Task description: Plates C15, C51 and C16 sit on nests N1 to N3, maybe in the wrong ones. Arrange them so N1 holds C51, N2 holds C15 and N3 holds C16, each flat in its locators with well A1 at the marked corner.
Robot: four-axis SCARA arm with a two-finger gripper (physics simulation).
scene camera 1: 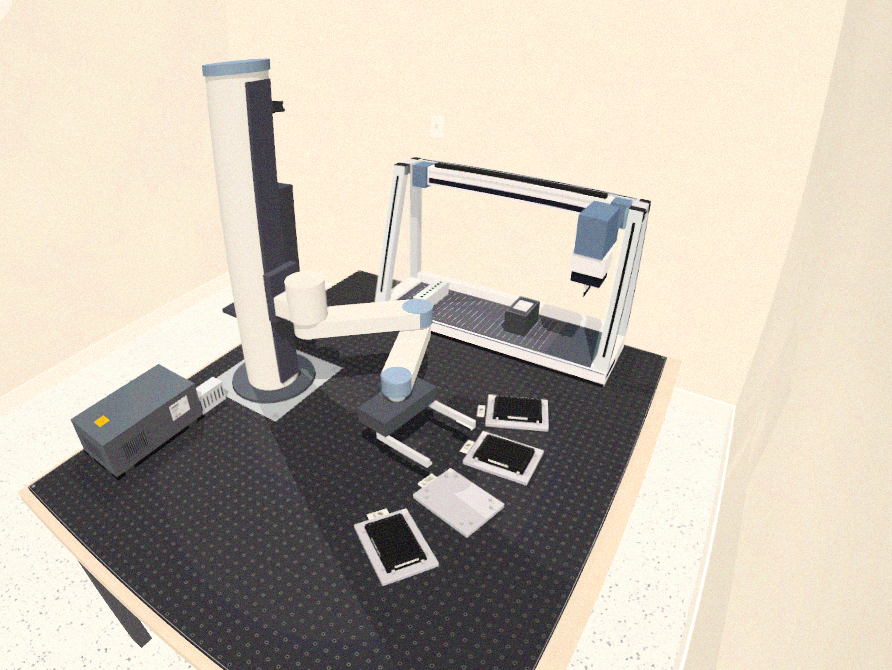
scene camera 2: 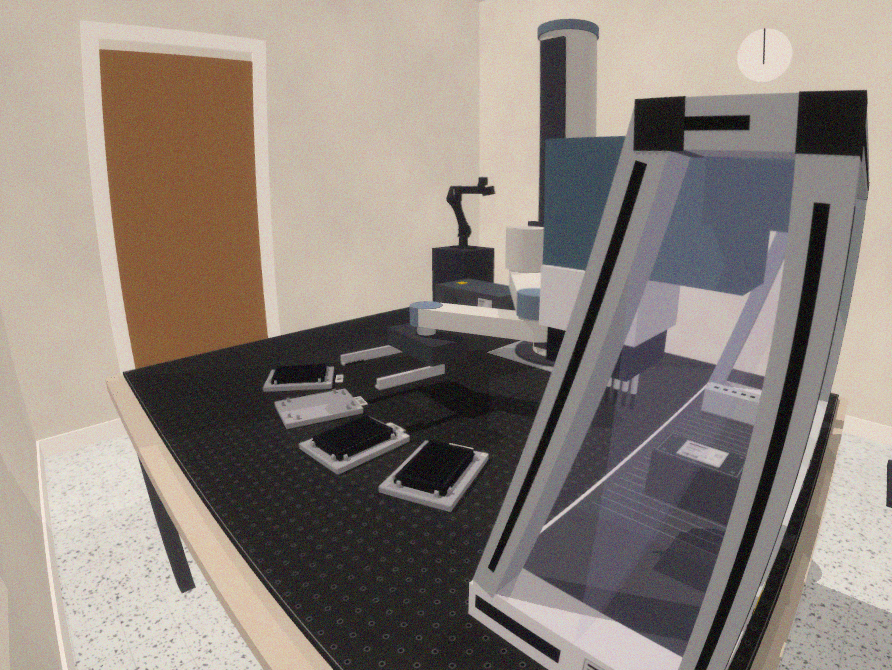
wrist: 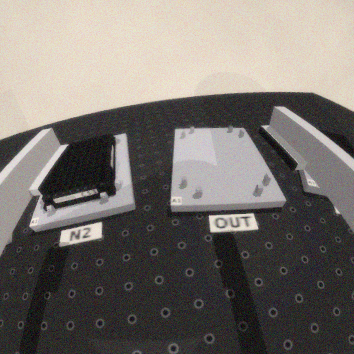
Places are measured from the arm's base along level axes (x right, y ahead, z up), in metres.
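Where they show: gripper, fingertip midpoint: (scene camera 1: 452, 443) (scene camera 2: 358, 371) (wrist: 162, 124); arm's base, link origin: (scene camera 1: 274, 380).
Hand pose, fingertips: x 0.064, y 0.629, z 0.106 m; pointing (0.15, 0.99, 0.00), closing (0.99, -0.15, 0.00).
Note:
Things, the pixels of their top centre, and the offset from my fingertips. "spot": a spot on its surface instead.
- Plate C15, top centre: (scene camera 2: 436, 462) (scene camera 1: 518, 406) dx -0.278, dy +0.047, dz -0.067 m
- nest N1, surface spot: (scene camera 1: 493, 416) spot: dx -0.220, dy +0.003, dz -0.076 m
- Plate C51, top centre: (wrist: 81, 159) (scene camera 2: 353, 432) (scene camera 1: 504, 451) dx -0.103, dy +0.088, dz -0.067 m
- Plate C16, top centre: (wrist: 336, 148) (scene camera 1: 394, 539) (scene camera 2: 299, 371) dx +0.253, dy +0.008, dz -0.067 m
- nest N3, surface spot: (scene camera 1: 385, 575) spot: dx +0.330, dy +0.035, dz -0.082 m
- OUT nest, top centre: (wrist: 218, 148) (scene camera 2: 316, 400) (scene camera 1: 458, 496) dx +0.077, dy +0.060, dz -0.072 m
- hanging head, surface spot: (scene camera 1: 597, 230) spot: dx -0.529, dy +0.125, dz +0.364 m
- grey box, surface spot: (scene camera 1: 137, 418) spot: dx +0.370, dy -0.676, dz +0.021 m
My gripper (scene camera 1: 452, 444) (scene camera 2: 359, 372) (wrist: 162, 124) is open and empty, on the arm side of the nests, facing N2 and OUT. Plate C15 (scene camera 1: 517, 407) (scene camera 2: 434, 465) sits on nest N1 (scene camera 1: 491, 416). Plate C51 (scene camera 1: 506, 452) (scene camera 2: 351, 437) (wrist: 82, 165) sits flat on nest N2 (scene camera 1: 533, 465) (wrist: 125, 197); its label is blurred, and the left finger partly overlaps it in the wrist view. Plate C16 (scene camera 1: 395, 540) (scene camera 2: 299, 373) sits on nest N3 (scene camera 1: 385, 575). Labels in the scene views are too small to read.
The OUT nest (scene camera 1: 450, 497) (scene camera 2: 317, 407) (wrist: 220, 170) is bare, between N2 and N3. A gantry frame (scene camera 1: 519, 188) with a hanging head (scene camera 1: 597, 230) stands at the back. A grey box (scene camera 1: 137, 418) stands left of the arm's column (scene camera 1: 241, 230).

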